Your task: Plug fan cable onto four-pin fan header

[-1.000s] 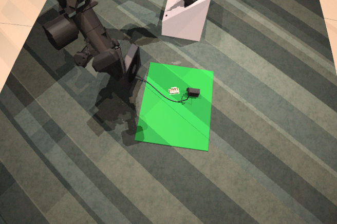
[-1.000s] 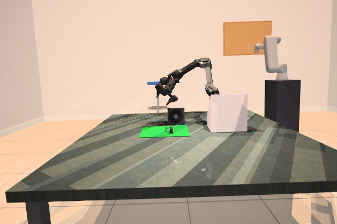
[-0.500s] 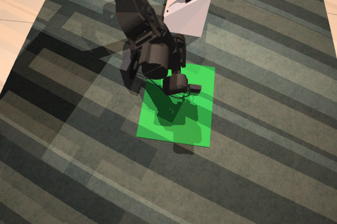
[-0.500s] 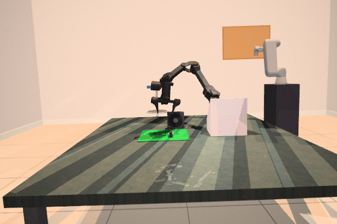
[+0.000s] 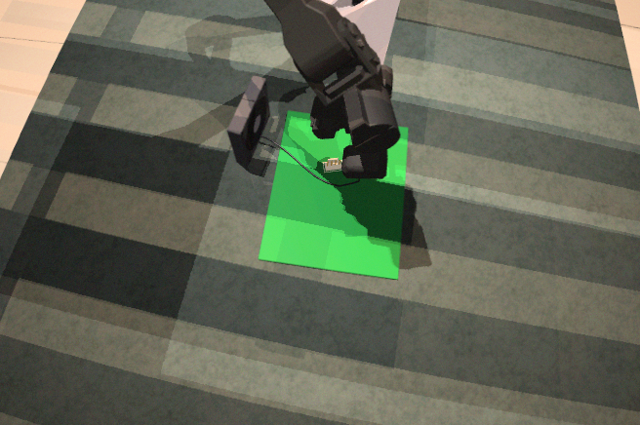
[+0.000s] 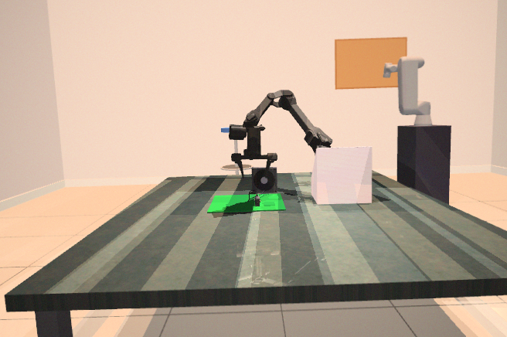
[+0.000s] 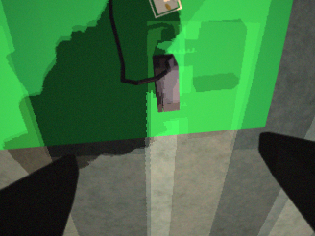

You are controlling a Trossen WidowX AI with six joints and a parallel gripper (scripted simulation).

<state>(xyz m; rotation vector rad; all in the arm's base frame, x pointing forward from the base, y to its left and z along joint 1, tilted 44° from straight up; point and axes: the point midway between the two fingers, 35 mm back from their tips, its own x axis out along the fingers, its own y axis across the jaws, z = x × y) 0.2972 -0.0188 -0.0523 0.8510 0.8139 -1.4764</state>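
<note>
Right now the dark fan plug is 1 cm behind my gripper tip, 1 cm to the left of it and 9 cm below it. Also, from my gripper tip: dark square fan: 6 cm behind, 21 cm to the right, 5 cm below; then four-pin header: 1 cm behind, 6 cm to the right, 11 cm below; then green board: 3 cm ahead, 5 cm to the right, 13 cm below.
</note>
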